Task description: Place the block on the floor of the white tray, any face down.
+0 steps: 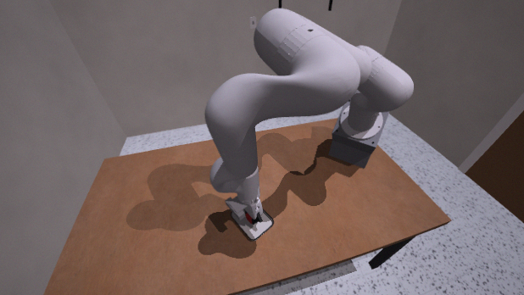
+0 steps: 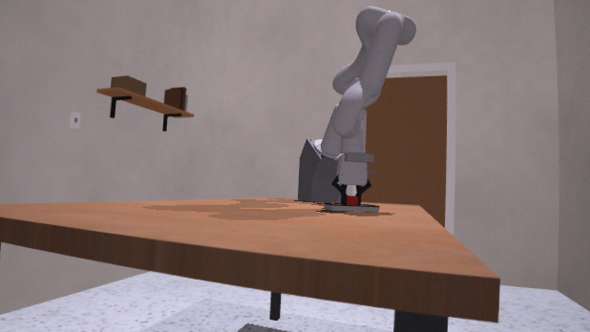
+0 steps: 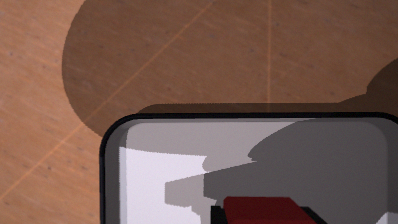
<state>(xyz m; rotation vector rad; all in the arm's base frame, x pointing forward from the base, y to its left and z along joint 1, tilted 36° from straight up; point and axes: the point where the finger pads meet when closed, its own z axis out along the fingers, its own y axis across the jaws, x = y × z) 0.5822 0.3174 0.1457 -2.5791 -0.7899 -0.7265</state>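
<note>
Right now my hand is 2 cm above the white tray. Also, from my hand: red block right at my hand.
</note>
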